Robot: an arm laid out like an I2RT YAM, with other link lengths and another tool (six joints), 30 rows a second.
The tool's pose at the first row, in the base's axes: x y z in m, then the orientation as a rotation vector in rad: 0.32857, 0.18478, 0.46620, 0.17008, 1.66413, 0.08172
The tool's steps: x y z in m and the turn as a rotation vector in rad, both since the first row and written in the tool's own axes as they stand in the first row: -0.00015, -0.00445, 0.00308, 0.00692, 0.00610, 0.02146; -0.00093, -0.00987, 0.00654, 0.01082, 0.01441, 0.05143; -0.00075, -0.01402, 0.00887, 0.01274, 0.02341, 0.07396; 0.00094, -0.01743, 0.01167, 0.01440, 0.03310, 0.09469; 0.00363, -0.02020, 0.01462, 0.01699, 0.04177, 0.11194; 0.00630, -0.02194, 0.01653, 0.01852, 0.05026, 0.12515; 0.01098, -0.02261, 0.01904, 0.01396, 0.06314, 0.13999; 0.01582, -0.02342, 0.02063, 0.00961, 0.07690, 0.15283
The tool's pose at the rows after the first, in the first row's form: 0.33136, 0.18022, 0.46535, 0.19312, 1.66902, 0.09278; 0.33453, 0.17459, 0.46493, 0.22098, 1.67502, 0.11302; 0.33657, 0.17042, 0.46387, 0.24117, 1.68203, 0.12940; 0.33898, 0.16719, 0.46140, 0.25970, 1.68973, 0.14475; 0.34149, 0.16475, 0.45803, 0.27607, 1.69672, 0.15660; 0.34304, 0.16337, 0.45495, 0.28828, 1.70382, 0.16628; 0.34505, 0.16334, 0.44999, 0.29722, 1.71467, 0.18281; 0.34614, 0.16324, 0.44495, 0.30466, 1.72657, 0.19780
